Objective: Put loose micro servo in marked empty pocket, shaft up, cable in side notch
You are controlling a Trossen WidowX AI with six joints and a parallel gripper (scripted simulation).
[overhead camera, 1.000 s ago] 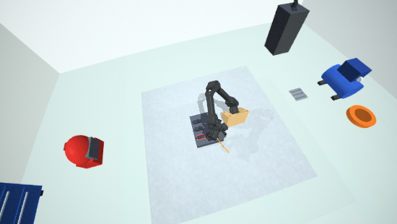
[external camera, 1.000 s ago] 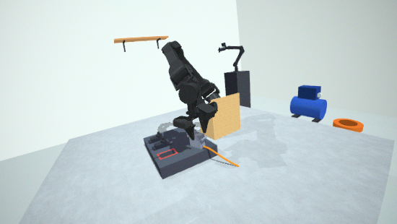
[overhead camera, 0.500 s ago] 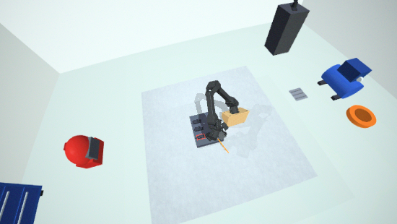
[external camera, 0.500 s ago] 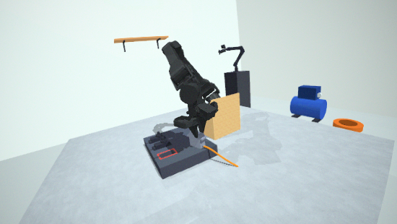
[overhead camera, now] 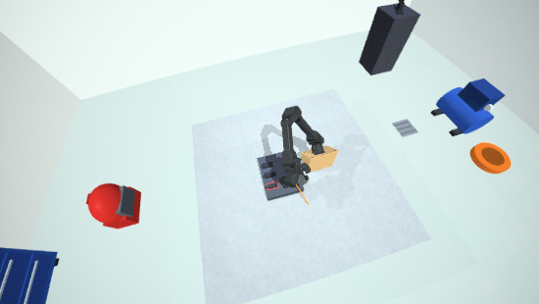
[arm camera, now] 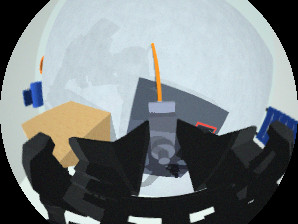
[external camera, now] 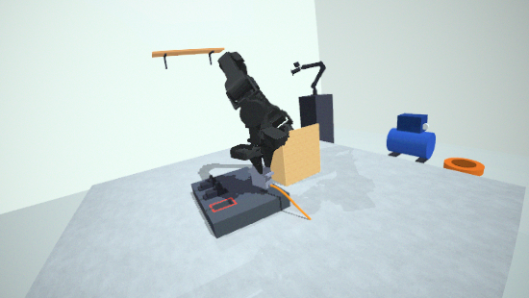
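Now: the dark robot deck 110 mm to the right of my gripper tip, 100 mm below it and 20 mm ahead of it.
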